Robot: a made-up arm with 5 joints.
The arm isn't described. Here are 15 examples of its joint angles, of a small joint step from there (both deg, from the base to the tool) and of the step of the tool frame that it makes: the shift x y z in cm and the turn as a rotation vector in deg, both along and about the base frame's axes.
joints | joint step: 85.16 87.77 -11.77 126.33 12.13 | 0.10 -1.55 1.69 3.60 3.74
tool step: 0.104 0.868 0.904 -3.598 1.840 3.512
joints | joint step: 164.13 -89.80 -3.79 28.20 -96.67 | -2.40 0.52 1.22 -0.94 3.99
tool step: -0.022 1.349 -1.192 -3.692 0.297 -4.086
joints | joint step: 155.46 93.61 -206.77 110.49 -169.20 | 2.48 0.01 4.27 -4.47 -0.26
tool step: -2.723 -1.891 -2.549 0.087 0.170 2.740
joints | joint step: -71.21 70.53 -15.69 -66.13 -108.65 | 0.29 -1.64 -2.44 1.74 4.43
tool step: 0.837 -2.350 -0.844 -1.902 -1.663 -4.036
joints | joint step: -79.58 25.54 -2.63 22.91 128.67 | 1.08 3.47 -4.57 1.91 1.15
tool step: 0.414 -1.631 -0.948 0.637 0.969 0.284
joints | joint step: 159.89 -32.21 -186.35 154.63 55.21 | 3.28 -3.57 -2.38 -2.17 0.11
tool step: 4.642 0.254 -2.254 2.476 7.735 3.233
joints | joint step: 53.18 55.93 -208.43 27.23 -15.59 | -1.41 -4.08 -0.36 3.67 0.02
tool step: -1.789 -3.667 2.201 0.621 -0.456 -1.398
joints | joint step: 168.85 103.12 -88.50 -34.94 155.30 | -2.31 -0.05 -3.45 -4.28 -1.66
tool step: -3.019 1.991 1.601 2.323 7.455 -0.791
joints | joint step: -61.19 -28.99 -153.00 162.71 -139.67 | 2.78 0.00 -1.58 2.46 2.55
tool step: -0.909 0.873 -0.476 1.175 -0.269 0.366
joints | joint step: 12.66 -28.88 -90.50 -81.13 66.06 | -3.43 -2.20 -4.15 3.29 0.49
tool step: -4.238 -1.440 2.331 0.400 -3.040 -2.975
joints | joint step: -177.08 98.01 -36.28 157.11 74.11 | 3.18 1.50 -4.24 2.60 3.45
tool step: -1.143 0.417 -2.022 -2.165 -0.030 5.869
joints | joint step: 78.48 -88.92 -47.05 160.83 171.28 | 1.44 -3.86 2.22 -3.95 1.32
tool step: -0.067 -0.031 -0.545 5.398 -1.535 0.215
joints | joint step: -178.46 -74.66 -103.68 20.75 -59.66 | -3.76 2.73 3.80 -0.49 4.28
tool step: -6.541 -1.838 1.905 -1.874 -6.025 0.111
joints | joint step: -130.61 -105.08 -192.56 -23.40 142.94 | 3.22 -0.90 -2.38 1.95 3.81
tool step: -3.543 0.391 -2.118 0.453 2.671 0.229
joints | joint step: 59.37 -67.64 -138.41 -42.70 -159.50 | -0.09 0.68 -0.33 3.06 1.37
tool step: -0.006 0.167 1.142 -3.576 0.654 0.444
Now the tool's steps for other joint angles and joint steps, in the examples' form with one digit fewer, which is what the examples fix.
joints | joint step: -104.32 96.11 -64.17 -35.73 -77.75 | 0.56 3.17 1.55 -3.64 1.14
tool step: 1.05 3.61 -0.10 1.03 -0.32 -0.58
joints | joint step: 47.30 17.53 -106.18 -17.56 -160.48 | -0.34 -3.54 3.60 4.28 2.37
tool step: -0.05 -0.57 -0.04 -1.62 4.64 0.24
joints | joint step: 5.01 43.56 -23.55 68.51 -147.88 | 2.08 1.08 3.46 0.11 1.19
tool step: -3.63 -0.34 1.05 -1.67 4.50 2.10
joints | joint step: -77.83 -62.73 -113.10 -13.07 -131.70 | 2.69 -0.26 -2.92 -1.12 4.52
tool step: -2.30 2.51 -1.24 -4.38 -0.16 7.13
